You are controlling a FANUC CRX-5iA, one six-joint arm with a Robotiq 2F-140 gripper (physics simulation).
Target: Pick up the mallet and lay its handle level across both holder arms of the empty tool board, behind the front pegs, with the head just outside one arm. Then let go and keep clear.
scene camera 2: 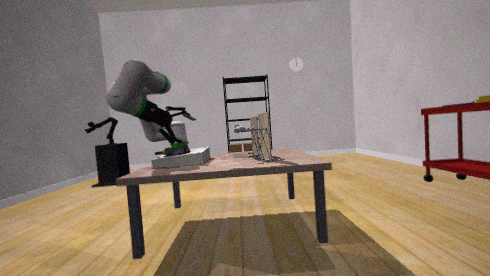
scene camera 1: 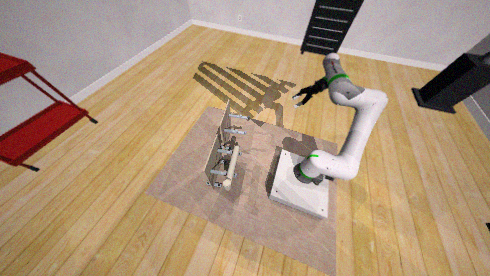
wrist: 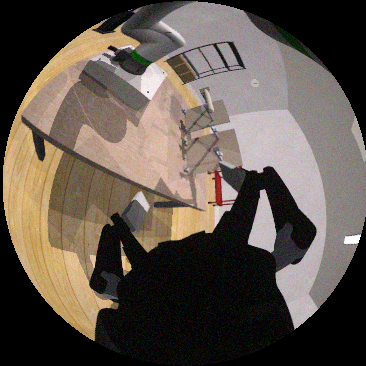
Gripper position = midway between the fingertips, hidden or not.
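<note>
Gripper state: my gripper (wrist: 181,184) is open and holds nothing. A tool board (wrist: 197,117) is also visible.
</note>
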